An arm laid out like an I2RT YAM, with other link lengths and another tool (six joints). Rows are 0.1 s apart.
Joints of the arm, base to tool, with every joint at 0 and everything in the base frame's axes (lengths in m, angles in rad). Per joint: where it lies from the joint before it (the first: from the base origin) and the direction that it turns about. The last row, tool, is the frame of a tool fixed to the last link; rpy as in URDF.
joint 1: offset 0 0 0.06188 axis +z
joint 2: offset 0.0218 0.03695 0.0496 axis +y
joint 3: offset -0.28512 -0.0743 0 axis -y
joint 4: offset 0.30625 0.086 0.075 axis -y
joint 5: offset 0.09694 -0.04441 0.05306 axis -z
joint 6: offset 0.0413 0 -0.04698 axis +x
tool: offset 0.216 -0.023 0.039 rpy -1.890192 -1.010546 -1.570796
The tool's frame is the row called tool.
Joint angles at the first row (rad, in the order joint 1, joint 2, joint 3, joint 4, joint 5, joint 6):
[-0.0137, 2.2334, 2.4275, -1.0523, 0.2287, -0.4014]
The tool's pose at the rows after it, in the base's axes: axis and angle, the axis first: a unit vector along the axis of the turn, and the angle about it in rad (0 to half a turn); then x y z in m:
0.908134, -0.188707, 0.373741, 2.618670, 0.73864, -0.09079, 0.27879
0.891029, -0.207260, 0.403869, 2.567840, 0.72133, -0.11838, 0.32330
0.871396, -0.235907, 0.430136, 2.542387, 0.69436, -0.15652, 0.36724
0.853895, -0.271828, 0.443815, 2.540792, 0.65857, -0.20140, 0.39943
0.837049, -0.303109, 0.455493, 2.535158, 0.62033, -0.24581, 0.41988
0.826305, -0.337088, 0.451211, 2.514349, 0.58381, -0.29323, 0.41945
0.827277, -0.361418, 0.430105, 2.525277, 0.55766, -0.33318, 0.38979
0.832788, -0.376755, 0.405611, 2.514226, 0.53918, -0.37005, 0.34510
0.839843, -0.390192, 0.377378, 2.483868, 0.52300, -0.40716, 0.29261
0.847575, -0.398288, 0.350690, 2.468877, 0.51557, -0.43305, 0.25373
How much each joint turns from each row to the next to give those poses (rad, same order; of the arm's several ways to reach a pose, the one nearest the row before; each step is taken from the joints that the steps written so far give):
[-0.0084, -0.0893, -0.0876, 0.0723, 0.0650, -0.0350]
[-0.0246, -0.0878, -0.0566, 0.0410, 0.0463, -0.0267]
[-0.0544, -0.1055, -0.0737, 0.0429, 0.0075, -0.0168]
[-0.0817, -0.1042, -0.0753, 0.0238, -0.0304, 0.0017]
[-0.0930, -0.1068, -0.1057, 0.0467, -0.0424, -0.0081]
[-0.0979, -0.0728, -0.0964, 0.0373, -0.0303, -0.0046]
[-0.0968, -0.0383, -0.1050, 0.0359, -0.0627, 0.0007]
[-0.0782, -0.0123, -0.1199, 0.0687, -0.0344, -0.0205]
[-0.0642, 0.0176, -0.1091, 0.0839, -0.0040, -0.0295]
[-0.0388, 0.0500, -0.0266, 0.0324, 0.0007, -0.0176]

